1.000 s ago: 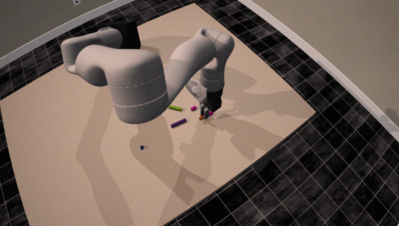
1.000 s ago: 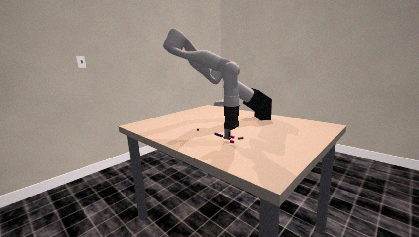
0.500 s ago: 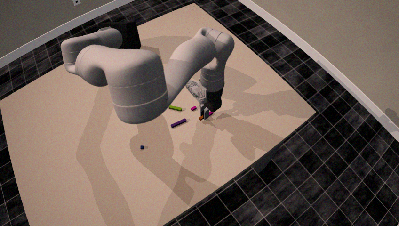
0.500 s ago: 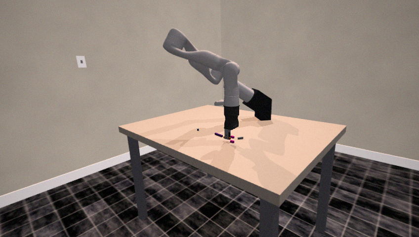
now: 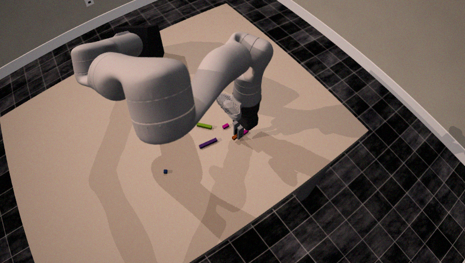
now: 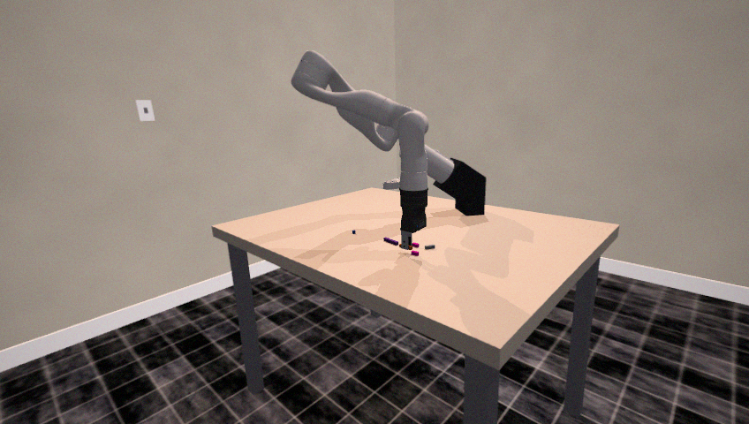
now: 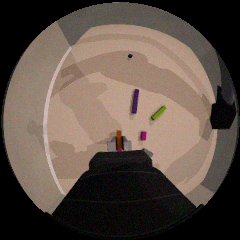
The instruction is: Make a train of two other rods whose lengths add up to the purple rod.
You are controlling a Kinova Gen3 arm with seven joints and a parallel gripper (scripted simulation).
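The orange rod lies 1 cm below my hand. The rest, counted from my hand: lime rod (11 cm behind, 3 cm to the right, 3 cm below); then purple rod (8 cm to the right, 6 cm behind, 3 cm below); then grey rod (6 cm behind, 5 cm to the left, 3 cm below).
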